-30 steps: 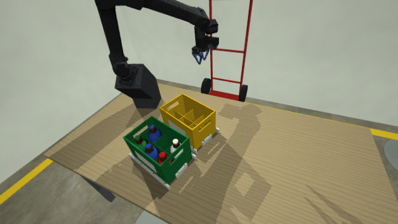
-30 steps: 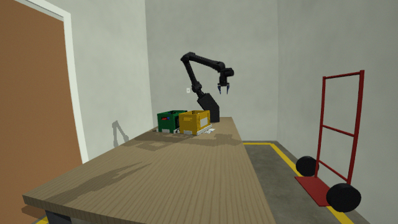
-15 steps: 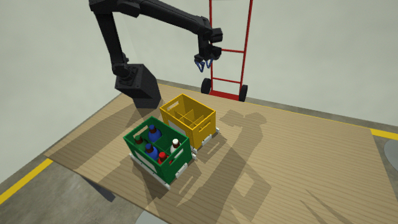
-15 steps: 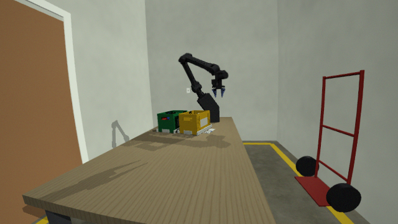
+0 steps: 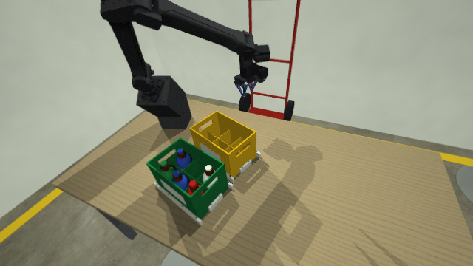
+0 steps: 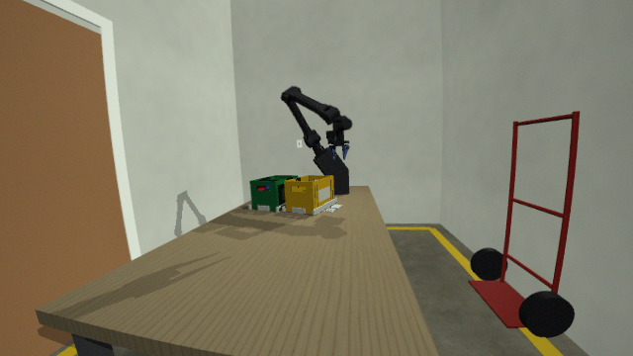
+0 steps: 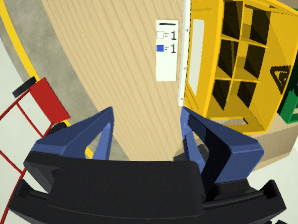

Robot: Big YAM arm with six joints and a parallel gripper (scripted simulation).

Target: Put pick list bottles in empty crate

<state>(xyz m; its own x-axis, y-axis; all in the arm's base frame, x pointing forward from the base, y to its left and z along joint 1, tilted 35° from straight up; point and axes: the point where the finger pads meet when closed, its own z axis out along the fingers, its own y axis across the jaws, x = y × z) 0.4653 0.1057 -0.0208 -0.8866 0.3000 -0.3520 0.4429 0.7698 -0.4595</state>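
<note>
Now: hand 390 mm to the left of the white-labelled bottle, 200 mm above it and 60 mm past it. Also, from my hand: green crate 400 mm to the right, 210 mm below, 160 mm behind; then pick list 290 mm below, 40 mm to the right, 30 mm behind; then yellow crate 210 mm below, 170 mm to the right, 80 mm behind.
</note>
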